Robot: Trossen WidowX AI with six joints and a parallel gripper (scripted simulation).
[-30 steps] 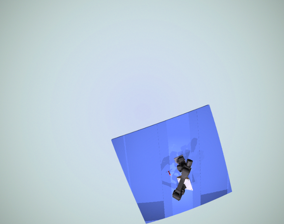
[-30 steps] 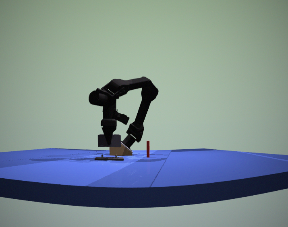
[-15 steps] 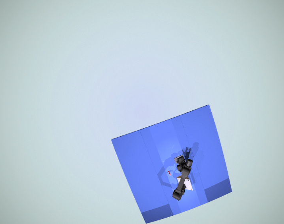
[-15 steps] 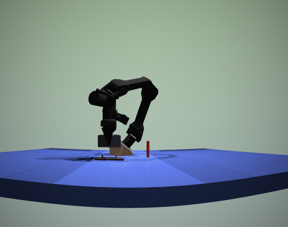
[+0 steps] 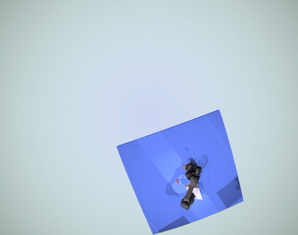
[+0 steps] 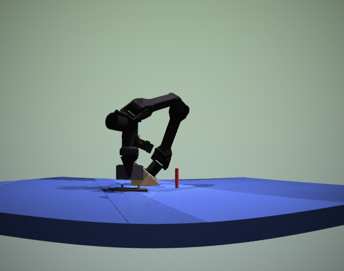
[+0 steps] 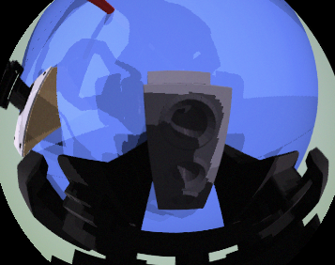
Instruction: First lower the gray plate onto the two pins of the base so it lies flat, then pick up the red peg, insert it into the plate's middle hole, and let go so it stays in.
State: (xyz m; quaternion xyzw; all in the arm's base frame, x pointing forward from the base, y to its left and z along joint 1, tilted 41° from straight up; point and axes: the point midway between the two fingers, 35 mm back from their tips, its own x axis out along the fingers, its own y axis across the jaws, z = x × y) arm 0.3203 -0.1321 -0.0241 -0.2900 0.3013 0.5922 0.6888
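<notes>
Right now the dark base is 4 cm below my gripper tip. Also, from my gripper tip: red peg: 8 cm behind, 19 cm to the left, 1 cm below; then gray plate: 3 cm above.
</notes>
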